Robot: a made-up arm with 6 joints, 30 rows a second.
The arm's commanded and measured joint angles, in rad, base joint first. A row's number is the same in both.
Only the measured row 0 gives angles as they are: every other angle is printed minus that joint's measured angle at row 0.
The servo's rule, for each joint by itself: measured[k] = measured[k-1] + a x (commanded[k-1-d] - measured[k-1]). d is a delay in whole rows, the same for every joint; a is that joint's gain. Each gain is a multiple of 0.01, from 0.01 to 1. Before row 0 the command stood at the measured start. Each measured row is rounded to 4 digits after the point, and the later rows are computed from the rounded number. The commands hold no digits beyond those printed.
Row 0, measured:
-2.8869 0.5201 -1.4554 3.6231 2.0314 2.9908
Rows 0 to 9, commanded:
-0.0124 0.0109 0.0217 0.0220 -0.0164 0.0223
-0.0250 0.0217 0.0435 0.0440 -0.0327 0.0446
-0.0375 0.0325 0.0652 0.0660 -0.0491 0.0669
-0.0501 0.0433 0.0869 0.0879 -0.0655 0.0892
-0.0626 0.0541 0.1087 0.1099 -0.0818 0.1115
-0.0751 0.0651 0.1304 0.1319 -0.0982 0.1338
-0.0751 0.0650 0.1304 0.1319 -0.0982 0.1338
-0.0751 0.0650 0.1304 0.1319 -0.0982 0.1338
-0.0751 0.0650 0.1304 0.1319 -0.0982 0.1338
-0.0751 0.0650 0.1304 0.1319 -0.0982 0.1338
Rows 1 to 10, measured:
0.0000 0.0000 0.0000 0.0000 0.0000 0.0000
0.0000 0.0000 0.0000 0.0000 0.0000 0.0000
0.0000 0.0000 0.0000 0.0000 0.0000 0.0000
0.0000 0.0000 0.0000 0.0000 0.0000 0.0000
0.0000 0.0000 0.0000 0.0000 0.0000 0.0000
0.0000 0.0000 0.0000 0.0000 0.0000 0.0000
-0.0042 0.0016 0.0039 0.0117 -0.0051 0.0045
-0.0113 0.0046 0.0110 0.0288 -0.0137 0.0125
-0.0202 0.0088 0.0208 0.0485 -0.0247 0.0234
-0.0304 0.0140 0.0327 0.0694 -0.0373 0.0366
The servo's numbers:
d 6
a 0.34 0.15 0.18 0.53 0.31 0.20

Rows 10 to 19, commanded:
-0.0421 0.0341 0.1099 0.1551 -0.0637 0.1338
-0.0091 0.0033 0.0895 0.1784 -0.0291 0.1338
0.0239 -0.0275 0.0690 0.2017 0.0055 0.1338
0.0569 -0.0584 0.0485 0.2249 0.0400 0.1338
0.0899 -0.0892 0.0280 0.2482 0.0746 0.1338
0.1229 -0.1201 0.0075 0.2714 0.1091 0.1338
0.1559 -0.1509 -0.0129 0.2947 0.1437 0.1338
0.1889 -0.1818 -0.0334 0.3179 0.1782 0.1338
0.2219 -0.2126 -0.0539 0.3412 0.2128 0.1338
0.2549 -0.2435 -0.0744 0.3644 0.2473 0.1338
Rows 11 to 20, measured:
-0.0413 0.0200 0.0464 0.0909 -0.0511 0.0516
-0.0528 0.0268 0.0615 0.1126 -0.0657 0.0680
-0.0604 0.0325 0.0739 0.1228 -0.0758 0.0812
-0.0654 0.0374 0.0841 0.1276 -0.0827 0.0917
-0.0687 0.0415 0.0924 0.1299 -0.0875 0.1001
-0.0709 0.0450 0.0992 0.1310 -0.0908 0.1068
-0.0611 0.0434 0.1011 0.1438 -0.0824 0.1122
-0.0434 0.0374 0.0990 0.1621 -0.0659 0.1165
-0.0205 0.0277 0.0936 0.1831 -0.0438 0.1200
0.0058 0.0148 0.0855 0.2053 -0.0178 0.1228

